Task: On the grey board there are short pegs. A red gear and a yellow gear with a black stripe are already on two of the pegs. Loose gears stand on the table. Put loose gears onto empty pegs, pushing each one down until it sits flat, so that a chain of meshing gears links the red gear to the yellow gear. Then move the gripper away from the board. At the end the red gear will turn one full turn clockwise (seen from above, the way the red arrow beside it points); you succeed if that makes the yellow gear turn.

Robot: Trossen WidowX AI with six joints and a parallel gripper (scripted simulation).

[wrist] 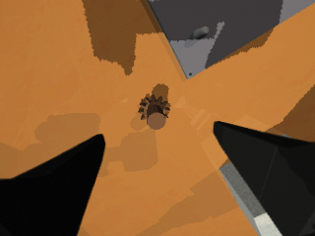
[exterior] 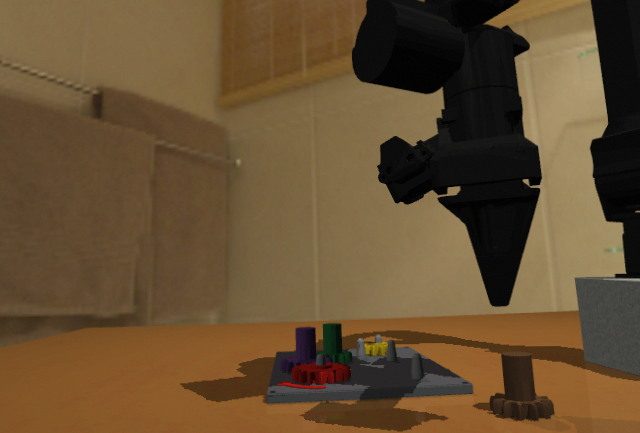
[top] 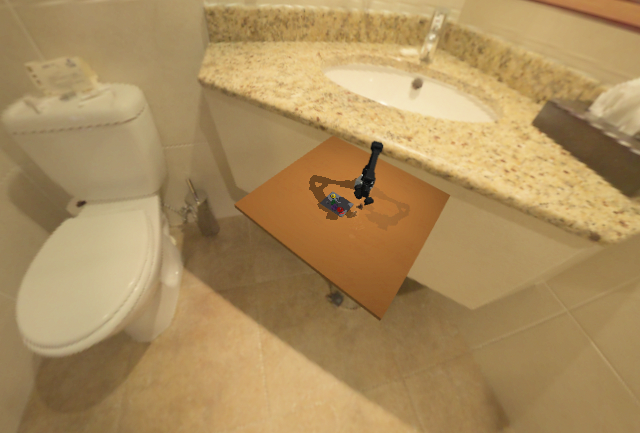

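Now: the brown gear 60 mm below my gripper tip and 10 mm behind it. Also, from my gripper tip: red arrow (130 mm ahead, 100 mm to the right, 70 mm below); then purple gear (170 mm to the right, 110 mm ahead, 50 mm below); then red gear (120 mm to the right, 110 mm ahead, 60 mm below).
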